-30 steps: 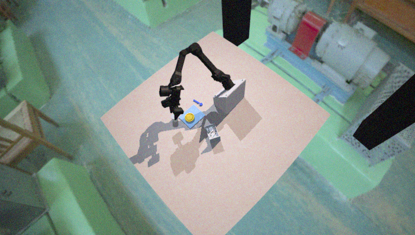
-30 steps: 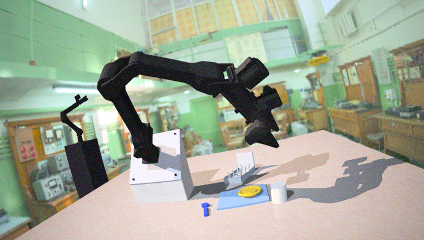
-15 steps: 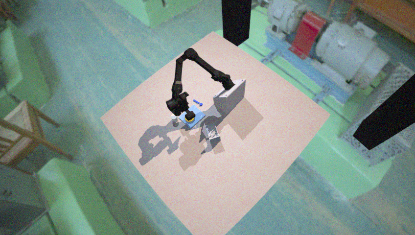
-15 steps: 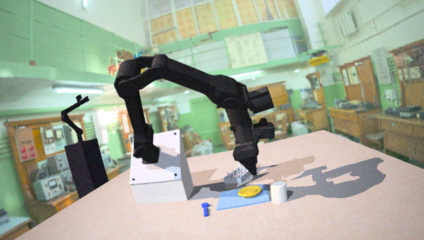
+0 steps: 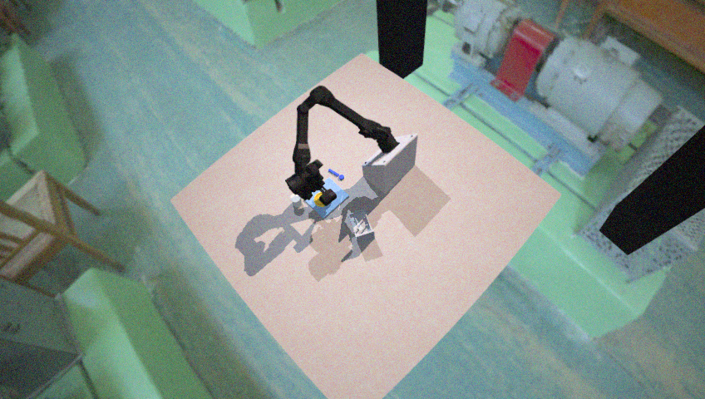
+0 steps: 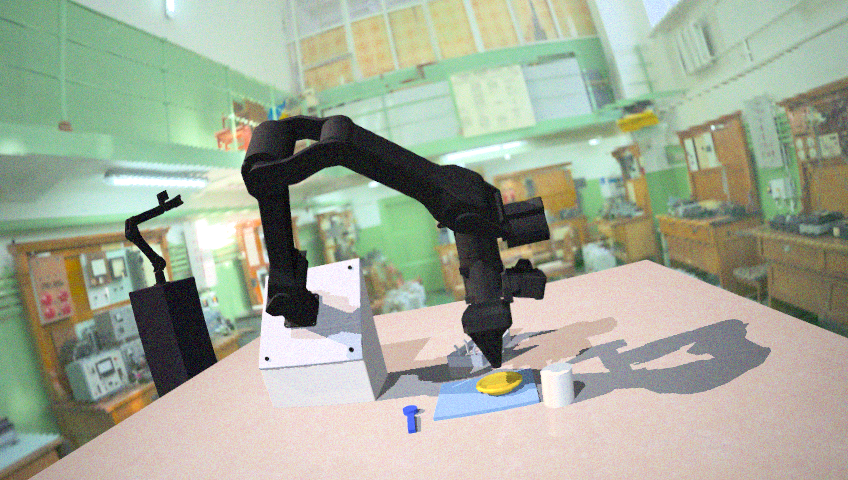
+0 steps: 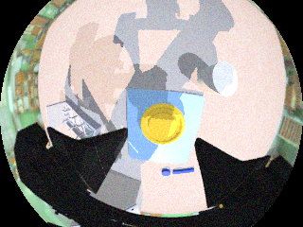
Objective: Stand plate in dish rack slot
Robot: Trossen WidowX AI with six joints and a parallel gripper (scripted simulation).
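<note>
My gripper tip is now 40 mm above the yellow plate. The rest, counted from my gripper tip: blue mat (30 mm behind, 60 mm below); blue spoon (140 mm behind, 50 mm to the right, 60 mm below); white cup (80 mm ahead, 70 mm to the right, 30 mm below).
</note>
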